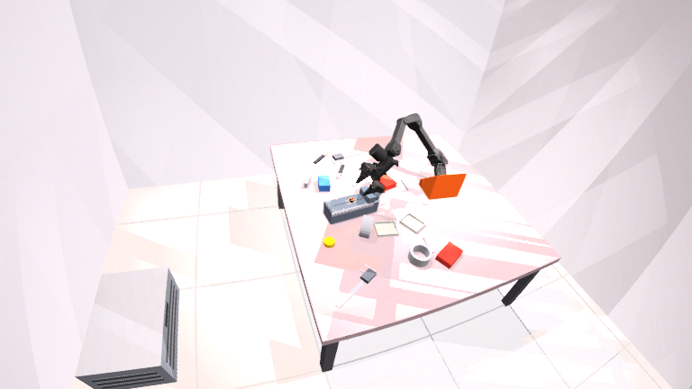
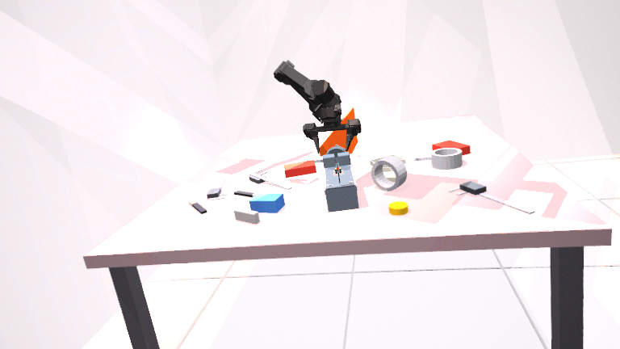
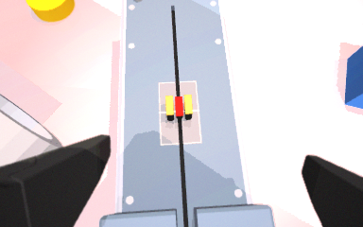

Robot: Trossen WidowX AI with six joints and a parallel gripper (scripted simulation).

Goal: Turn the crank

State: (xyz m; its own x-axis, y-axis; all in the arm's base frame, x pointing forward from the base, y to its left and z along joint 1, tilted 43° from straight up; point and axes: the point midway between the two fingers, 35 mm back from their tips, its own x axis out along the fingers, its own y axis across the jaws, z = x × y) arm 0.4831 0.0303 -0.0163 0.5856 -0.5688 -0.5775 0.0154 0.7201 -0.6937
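The orange handle lies 140 mm behind my gripper tip, 70 mm below it and 30 mm to the right of it. The rest, counted from my gripper tip: red pointer 50 mm below, 40 mm ahead, 20 mm to the left; yellow disc 200 mm ahead, 190 mm to the left, 120 mm below; blue block 210 mm to the right, 110 mm below, 110 mm ahead.
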